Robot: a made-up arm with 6 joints.
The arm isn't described. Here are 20 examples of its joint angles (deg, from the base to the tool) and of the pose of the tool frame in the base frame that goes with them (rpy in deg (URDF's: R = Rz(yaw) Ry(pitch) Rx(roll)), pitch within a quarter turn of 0, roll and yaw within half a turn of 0; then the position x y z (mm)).
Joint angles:
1: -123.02 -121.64 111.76 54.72 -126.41 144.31
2: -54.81 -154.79 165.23 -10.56 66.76 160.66
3: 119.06 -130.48 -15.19 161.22 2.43 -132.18
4: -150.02 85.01 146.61 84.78 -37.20 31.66
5: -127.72 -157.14 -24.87 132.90 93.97 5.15
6: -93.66 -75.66 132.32 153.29 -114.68 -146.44
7: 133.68 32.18 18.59 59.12 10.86 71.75
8: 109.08 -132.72 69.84 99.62 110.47 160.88
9: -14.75 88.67 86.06 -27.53 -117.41 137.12
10: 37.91 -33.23 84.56 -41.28 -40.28 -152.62
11: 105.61 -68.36 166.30 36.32 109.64 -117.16
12: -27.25 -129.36 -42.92 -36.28 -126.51 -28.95
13: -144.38 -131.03 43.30 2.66 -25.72 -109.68
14: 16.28 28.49 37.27 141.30 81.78 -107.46
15: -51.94 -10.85 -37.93 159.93 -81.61 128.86
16: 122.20 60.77 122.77 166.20 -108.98 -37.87
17: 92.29 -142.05 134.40 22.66 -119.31 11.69
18: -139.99 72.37 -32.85 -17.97 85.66 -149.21
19: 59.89 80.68 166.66 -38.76 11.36 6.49
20: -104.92 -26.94 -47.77 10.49 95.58 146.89
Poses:
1: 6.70 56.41 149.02 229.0 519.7 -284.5
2: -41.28 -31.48 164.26 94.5 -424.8 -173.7
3: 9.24 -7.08 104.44 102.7 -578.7 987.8
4: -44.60 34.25 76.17 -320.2 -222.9 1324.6
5: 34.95 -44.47 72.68 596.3 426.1 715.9
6: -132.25 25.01 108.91 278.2 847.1 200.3
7: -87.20 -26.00 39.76 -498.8 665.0 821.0
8: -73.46 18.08 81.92 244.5 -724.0 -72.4
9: 176.27 23.94 -66.24 971.6 -432.0 397.0
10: 25.82 1.16 -117.21 -181.1 -347.2 1475.0
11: 85.50 -61.77 -115.07 330.7 -556.9 18.6
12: 147.80 20.55 143.02 -47.0 -163.8 1068.1
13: -58.08 34.02 -50.91 653.4 644.2 453.8
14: 177.63 26.29 -105.87 750.5 368.8 1020.3
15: 45.20 9.44 19.16 604.1 -364.6 517.8
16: 97.78 44.90 58.85 -463.8 305.5 1330.9
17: -3.47 -50.97 121.77 233.8 -10.5 -369.1
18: 106.70 -69.20 -75.11 -54.6 117.7 11.2
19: 5.57 6.88 106.40 418.6 337.6 1300.3
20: -0.38 -2.41 124.31 -283.3 -439.3 546.5
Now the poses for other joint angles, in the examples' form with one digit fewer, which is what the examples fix.
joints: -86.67 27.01 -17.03 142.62 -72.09 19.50
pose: -28.9 -49.0 89.5 293 -713 400
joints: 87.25 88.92 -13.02 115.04 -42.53 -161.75
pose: -161.7 20.8 -148.8 -81 256 -164
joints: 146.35 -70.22 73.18 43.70 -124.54 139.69
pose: -77.7 0.8 5.9 886 -402 994
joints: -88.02 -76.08 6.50 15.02 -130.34 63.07
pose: -143.0 12.1 125.7 -200 170 1339
